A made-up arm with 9 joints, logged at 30 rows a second.
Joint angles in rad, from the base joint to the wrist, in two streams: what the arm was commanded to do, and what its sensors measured. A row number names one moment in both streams.
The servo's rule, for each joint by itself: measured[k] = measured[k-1] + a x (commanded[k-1-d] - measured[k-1]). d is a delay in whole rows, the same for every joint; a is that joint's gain. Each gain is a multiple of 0.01, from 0.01 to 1. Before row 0 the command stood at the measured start. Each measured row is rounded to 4 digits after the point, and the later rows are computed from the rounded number. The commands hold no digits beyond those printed.
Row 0, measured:
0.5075 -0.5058 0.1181 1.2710 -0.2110 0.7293 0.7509 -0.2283 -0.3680
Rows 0 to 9, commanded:
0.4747 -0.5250 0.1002 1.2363 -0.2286 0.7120 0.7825 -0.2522 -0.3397
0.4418 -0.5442 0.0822 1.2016 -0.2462 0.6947 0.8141 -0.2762 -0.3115
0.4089 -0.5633 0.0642 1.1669 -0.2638 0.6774 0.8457 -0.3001 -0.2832
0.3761 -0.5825 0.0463 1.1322 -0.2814 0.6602 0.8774 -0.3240 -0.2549
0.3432 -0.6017 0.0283 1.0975 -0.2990 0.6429 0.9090 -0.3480 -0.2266
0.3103 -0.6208 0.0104 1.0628 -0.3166 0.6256 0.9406 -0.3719 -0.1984
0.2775 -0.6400 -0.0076 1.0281 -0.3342 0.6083 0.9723 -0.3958 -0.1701
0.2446 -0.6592 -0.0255 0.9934 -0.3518 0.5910 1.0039 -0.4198 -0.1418
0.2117 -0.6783 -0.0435 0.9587 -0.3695 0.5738 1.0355 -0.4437 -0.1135
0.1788 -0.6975 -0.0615 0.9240 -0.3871 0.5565 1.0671 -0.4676 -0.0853
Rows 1 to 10, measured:
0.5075 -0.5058 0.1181 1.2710 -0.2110 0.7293 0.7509 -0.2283 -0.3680
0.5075 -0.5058 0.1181 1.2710 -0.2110 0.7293 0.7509 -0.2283 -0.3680
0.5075 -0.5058 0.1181 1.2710 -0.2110 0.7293 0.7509 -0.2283 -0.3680
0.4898 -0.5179 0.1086 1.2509 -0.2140 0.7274 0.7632 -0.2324 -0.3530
0.4639 -0.5345 0.0946 1.2223 -0.2195 0.7238 0.7831 -0.2398 -0.3310
0.4342 -0.5526 0.0785 1.1902 -0.2270 0.7187 0.8075 -0.2501 -0.3057
0.4028 -0.5714 0.0614 1.1566 -0.2362 0.7123 0.8348 -0.2627 -0.2788
0.3706 -0.5905 0.0439 1.1223 -0.2469 0.7047 0.8637 -0.2772 -0.2511
0.3380 -0.6096 0.0261 1.0878 -0.2587 0.6960 0.8937 -0.2933 -0.2232
0.3053 -0.6288 0.0082 1.0532 -0.2715 0.6864 0.9244 -0.3107 -0.1951
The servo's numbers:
d 3
a 0.54 0.63 0.53 0.58 0.17 0.11 0.39 0.17 0.53

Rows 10 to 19, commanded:
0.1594 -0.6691 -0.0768 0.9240 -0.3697 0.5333 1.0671 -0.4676 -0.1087
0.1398 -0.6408 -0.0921 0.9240 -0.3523 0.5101 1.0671 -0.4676 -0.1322
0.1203 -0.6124 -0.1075 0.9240 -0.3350 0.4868 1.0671 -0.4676 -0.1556
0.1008 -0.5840 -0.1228 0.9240 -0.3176 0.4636 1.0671 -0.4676 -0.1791
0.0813 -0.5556 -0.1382 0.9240 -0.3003 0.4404 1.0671 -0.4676 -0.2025
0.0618 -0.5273 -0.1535 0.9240 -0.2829 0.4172 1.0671 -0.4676 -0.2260
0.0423 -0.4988 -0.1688 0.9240 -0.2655 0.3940 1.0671 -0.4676 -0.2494
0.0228 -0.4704 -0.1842 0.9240 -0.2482 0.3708 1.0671 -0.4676 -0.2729
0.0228 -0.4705 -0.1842 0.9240 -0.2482 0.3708 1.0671 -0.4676 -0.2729
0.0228 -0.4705 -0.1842 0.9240 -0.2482 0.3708 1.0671 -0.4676 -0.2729
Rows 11 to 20, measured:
0.2725 -0.6480 -0.0097 1.0185 -0.2852 0.6759 0.9554 -0.3292 -0.1669
0.2397 -0.6671 -0.0276 0.9838 -0.2995 0.6647 0.9866 -0.3487 -0.1386
0.2068 -0.6863 -0.0456 0.9491 -0.3144 0.6528 1.0180 -0.3689 -0.1104
0.1812 -0.6755 -0.0621 0.9345 -0.3238 0.6397 1.0371 -0.3857 -0.1095
0.1588 -0.6536 -0.0780 0.9284 -0.3286 0.6254 1.0488 -0.3996 -0.1215
0.1380 -0.6276 -0.0936 0.9258 -0.3297 0.6102 1.0559 -0.4112 -0.1396
0.1179 -0.6001 -0.1091 0.9248 -0.3276 0.5941 1.0603 -0.4208 -0.1605
0.0981 -0.5721 -0.1245 0.9243 -0.3230 0.5772 1.0630 -0.4288 -0.1828
0.0785 -0.5439 -0.1399 0.9241 -0.3162 0.5596 1.0646 -0.4354 -0.2057
0.0590 -0.5155 -0.1552 0.9240 -0.3076 0.5414 1.0656 -0.4409 -0.2289

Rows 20 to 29, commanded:
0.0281 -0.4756 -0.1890 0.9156 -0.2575 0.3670 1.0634 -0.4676 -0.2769
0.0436 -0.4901 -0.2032 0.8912 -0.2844 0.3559 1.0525 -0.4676 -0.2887
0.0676 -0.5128 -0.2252 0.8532 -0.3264 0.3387 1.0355 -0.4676 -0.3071
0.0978 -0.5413 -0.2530 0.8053 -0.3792 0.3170 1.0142 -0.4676 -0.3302
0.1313 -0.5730 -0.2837 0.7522 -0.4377 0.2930 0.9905 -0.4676 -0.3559
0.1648 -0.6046 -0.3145 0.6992 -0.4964 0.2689 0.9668 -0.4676 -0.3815
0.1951 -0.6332 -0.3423 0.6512 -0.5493 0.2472 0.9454 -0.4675 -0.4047
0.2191 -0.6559 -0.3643 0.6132 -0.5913 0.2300 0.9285 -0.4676 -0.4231
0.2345 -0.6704 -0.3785 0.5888 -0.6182 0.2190 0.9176 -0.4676 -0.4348
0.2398 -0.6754 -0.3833 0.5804 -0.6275 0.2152 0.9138 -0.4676 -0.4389
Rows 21 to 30, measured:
0.0395 -0.4871 -0.1706 0.9240 -0.2975 0.5226 1.0662 -0.4454 -0.2522
0.0305 -0.4766 -0.1778 0.9240 -0.2891 0.5059 1.0666 -0.4492 -0.2632
0.0263 -0.4728 -0.1812 0.9240 -0.2821 0.4910 1.0668 -0.4523 -0.2683
0.0273 -0.4746 -0.1853 0.9191 -0.2779 0.4774 1.0655 -0.4549 -0.2729
0.0361 -0.4844 -0.1948 0.9029 -0.2790 0.4640 1.0604 -0.4571 -0.2813
0.0531 -0.5023 -0.2109 0.8741 -0.2871 0.4502 1.0507 -0.4589 -0.2950
0.0772 -0.5269 -0.2332 0.8342 -0.3028 0.4355 1.0365 -0.4604 -0.3137
0.1064 -0.5559 -0.2600 0.7866 -0.3257 0.4198 1.0186 -0.4616 -0.3361
0.1379 -0.5866 -0.2889 0.7359 -0.3547 0.4032 0.9984 -0.4626 -0.3602
0.1688 -0.6160 -0.3172 0.6868 -0.3878 0.3860 0.9777 -0.4634 -0.3838

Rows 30 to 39, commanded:
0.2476 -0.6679 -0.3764 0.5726 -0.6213 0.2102 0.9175 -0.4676 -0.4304
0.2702 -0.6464 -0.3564 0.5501 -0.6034 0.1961 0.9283 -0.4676 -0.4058
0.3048 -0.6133 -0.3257 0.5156 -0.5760 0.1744 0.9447 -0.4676 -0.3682
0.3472 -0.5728 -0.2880 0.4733 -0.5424 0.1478 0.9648 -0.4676 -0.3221
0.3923 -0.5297 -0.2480 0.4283 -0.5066 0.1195 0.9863 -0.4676 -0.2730
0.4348 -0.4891 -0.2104 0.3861 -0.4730 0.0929 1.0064 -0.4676 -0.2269
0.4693 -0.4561 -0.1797 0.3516 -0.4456 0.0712 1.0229 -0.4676 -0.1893
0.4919 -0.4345 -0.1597 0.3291 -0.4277 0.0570 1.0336 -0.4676 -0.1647
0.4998 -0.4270 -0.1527 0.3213 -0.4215 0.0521 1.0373 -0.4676 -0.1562
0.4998 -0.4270 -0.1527 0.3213 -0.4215 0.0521 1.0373 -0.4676 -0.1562
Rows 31 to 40, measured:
0.1960 -0.6411 -0.3422 0.6441 -0.4224 0.3688 0.9585 -0.4641 -0.4046
0.2168 -0.6596 -0.3614 0.6120 -0.4557 0.3523 0.9425 -0.4647 -0.4206
0.2292 -0.6696 -0.3730 0.5937 -0.4849 0.3372 0.9313 -0.4652 -0.4303
0.2391 -0.6685 -0.3748 0.5815 -0.5081 0.3232 0.9259 -0.4656 -0.4304
0.2559 -0.6546 -0.3650 0.5633 -0.5243 0.3092 0.9268 -0.4659 -0.4174
0.2823 -0.6286 -0.3442 0.5356 -0.5331 0.2944 0.9338 -0.4662 -0.3913
0.3173 -0.5934 -0.3144 0.4995 -0.5347 0.2783 0.9459 -0.4664 -0.3546
0.3578 -0.5533 -0.2792 0.4582 -0.5299 0.2608 0.9617 -0.4666 -0.3114
0.3994 -0.5129 -0.2427 0.4164 -0.5202 0.2423 0.9791 -0.4668 -0.2666
0.4371 -0.4771 -0.2093 0.3788 -0.5075 0.2235 0.9962 -0.4669 -0.2256

